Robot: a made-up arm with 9 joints.
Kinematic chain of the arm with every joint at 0, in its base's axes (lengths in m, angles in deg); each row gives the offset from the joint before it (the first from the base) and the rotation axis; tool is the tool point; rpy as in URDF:
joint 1: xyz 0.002 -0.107 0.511 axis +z
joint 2: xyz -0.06 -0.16 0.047 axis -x
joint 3: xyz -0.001 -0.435 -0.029 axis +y
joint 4: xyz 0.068 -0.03 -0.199 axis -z
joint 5: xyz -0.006 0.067 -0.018 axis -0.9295 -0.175 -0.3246
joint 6: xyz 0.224 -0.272 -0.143 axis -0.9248 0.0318 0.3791
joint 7: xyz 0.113 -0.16 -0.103 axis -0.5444 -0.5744 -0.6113
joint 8: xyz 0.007 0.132 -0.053 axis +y
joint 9: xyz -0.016 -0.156 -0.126 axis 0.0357 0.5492 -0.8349
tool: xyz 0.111 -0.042 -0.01 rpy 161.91 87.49 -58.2
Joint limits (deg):
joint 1: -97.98..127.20
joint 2: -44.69..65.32
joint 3: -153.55..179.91
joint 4: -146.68..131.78
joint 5: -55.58..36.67
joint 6: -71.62..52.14
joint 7: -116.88..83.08
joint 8: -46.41..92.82
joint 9: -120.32..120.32
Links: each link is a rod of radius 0.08 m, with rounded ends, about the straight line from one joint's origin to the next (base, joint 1, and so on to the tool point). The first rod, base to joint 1, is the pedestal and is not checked.
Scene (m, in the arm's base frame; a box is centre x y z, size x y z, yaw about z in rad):
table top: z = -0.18
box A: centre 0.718 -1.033 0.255 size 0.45 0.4 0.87 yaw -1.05
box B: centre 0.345 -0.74 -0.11 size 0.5 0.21 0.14 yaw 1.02
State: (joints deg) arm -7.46 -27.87 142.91 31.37 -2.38 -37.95 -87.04 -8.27 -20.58
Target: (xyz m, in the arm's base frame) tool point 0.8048 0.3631 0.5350
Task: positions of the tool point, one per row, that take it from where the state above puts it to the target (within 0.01 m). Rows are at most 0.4 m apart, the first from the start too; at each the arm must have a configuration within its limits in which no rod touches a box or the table.
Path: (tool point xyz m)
1: -0.5668 -1.0114 0.6807
2: -0.4133 -1.0335 0.8900
3: -0.2702 -0.9737 1.0902
4: -0.1593 -0.8431 1.2602
5: -0.0981 -0.6640 1.3844
6: 0.1850 -0.7053 1.3105
7: 0.4692 -0.6414 1.2079
8: 0.7113 -0.4737 1.0767
9: 0.8689 -0.2211 0.9183
10: 0.9064 0.0771 0.7353
11: 0.8048 0.3631 0.5350

